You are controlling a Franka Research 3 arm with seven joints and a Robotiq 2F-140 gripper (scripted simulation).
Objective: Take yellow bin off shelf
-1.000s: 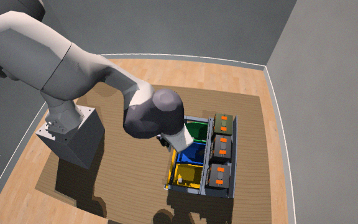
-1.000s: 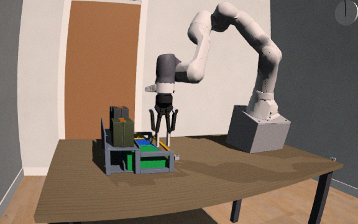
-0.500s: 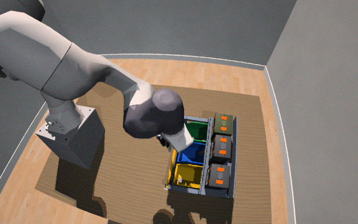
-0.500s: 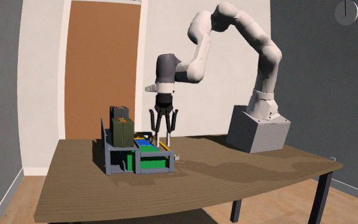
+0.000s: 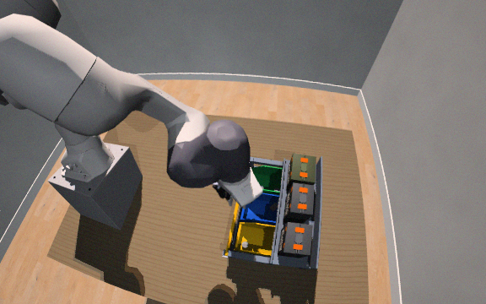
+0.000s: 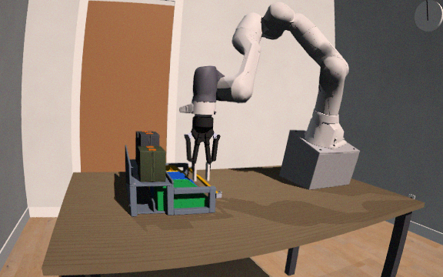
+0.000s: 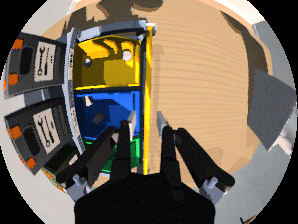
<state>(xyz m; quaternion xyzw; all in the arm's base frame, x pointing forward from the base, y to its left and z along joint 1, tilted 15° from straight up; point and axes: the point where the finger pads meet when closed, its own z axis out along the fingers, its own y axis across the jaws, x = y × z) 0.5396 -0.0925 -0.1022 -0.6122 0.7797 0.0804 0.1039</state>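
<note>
The yellow rail lies 30 mm below my hand. Round my hand: yellow open bin (130 mm to the right, 70 mm ahead, 50 mm below); blue bin (100 mm ahead, 50 mm below, 20 mm to the right); green bin (130 mm ahead, 80 mm to the left, 50 mm below).
</note>
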